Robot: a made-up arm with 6 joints. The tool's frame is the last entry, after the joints.
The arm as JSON. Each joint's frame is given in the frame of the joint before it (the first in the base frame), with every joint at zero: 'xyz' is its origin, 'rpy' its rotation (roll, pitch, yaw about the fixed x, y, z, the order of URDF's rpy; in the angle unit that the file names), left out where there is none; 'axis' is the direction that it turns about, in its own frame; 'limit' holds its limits. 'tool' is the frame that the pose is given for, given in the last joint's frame.
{
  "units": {
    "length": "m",
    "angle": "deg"
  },
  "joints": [
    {
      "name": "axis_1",
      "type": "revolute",
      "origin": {
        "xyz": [
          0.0,
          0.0,
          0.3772
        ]
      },
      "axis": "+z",
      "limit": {
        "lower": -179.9,
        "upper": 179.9
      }
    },
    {
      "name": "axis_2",
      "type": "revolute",
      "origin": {
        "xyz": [
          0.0,
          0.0,
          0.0
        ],
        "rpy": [
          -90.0,
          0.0,
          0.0
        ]
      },
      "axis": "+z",
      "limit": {
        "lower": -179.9,
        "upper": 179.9
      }
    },
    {
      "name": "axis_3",
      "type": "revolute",
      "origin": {
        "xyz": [
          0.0,
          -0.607,
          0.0
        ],
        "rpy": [
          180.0,
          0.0,
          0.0
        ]
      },
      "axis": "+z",
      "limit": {
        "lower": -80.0,
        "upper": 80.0
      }
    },
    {
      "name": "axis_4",
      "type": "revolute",
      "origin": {
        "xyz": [
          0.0,
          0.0,
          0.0
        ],
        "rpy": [
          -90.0,
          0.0,
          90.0
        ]
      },
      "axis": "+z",
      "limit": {
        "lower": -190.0,
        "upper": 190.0
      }
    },
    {
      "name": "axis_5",
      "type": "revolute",
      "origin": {
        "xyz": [
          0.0,
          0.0,
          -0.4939
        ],
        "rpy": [
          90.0,
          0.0,
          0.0
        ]
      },
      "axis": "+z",
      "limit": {
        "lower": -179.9,
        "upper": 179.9
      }
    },
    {
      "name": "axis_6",
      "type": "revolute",
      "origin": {
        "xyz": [
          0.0,
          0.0,
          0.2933
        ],
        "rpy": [
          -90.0,
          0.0,
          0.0
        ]
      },
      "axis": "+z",
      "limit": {
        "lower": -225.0,
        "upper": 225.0
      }
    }
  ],
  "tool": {
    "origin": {
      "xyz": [
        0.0,
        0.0,
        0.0
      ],
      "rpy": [
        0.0,
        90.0,
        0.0
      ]
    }
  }
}
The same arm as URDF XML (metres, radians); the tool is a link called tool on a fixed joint. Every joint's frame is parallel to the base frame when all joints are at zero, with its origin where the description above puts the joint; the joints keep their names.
<robot name="arm">
<link name="base"/>
<link name="link1"/>
<link name="link2"/>
<link name="link3"/>
<link name="link4"/>
<link name="link5"/>
<link name="link6"/>
<link name="tool"/>
<joint name="axis_1" type="revolute"><parent link="base"/><child link="link1"/><origin xyz="0 0 0.3772"/><axis xyz="0 0 1"/><limit lower="-3.1398" upper="3.1398"/></joint>
<joint name="axis_2" type="revolute"><parent link="link1"/><child link="link2"/><origin xyz="0 0 0"/><axis xyz="0 1 0"/><limit lower="-3.1398" upper="3.1398"/></joint>
<joint name="axis_3" type="revolute"><parent link="link2"/><child link="link3"/><origin xyz="0 0 0.607"/><axis xyz="0 -1 0"/><limit lower="-1.3963" upper="1.3963"/></joint>
<joint name="axis_4" type="revolute"><parent link="link3"/><child link="link4"/><origin xyz="0 0 0"/><axis xyz="-1 0 0"/><limit lower="-3.3161" upper="3.3161"/></joint>
<joint name="axis_5" type="revolute"><parent link="link4"/><child link="link5"/><origin xyz="0.4939 0 0"/><axis xyz="0 -1 0"/><limit lower="-3.1398" upper="3.1398"/></joint>
<joint name="axis_6" type="revolute"><parent link="link5"/><child link="link6"/><origin xyz="0 -0.2933 0"/><axis xyz="-1 0 0"/><limit lower="-3.927" upper="3.927"/></joint>
<joint name="tool_fixed" type="fixed"><parent link="link6"/><child link="tool"/><origin xyz="0 0 0"/></joint>
</robot>

